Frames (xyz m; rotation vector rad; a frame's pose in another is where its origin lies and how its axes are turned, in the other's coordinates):
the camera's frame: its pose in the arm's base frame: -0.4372 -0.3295 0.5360 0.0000 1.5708 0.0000
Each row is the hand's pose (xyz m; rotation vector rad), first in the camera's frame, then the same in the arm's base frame.
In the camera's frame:
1: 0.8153 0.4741 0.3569 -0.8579 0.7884 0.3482
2: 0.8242 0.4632 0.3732 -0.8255 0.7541 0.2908
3: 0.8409 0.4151 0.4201 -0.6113 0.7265 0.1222
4: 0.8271 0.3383 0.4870 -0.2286 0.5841 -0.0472
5: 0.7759 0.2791 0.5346 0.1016 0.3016 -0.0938
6: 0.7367 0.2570 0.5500 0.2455 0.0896 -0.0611
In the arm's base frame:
1: -0.0803 0.1446 -0.2793 -0.4453 2.2154 1.0538
2: -0.0640 0.1337 -0.2882 -0.4651 2.1975 0.9709
3: -0.0171 0.0856 -0.3049 -0.4248 2.2333 0.6371
4: 0.0498 0.0088 -0.2911 -0.2351 2.1462 0.1546
5: 0.0974 -0.0504 -0.2399 0.0064 1.8695 -0.1600
6: 0.1128 -0.0725 -0.2007 0.1465 1.6511 -0.2437

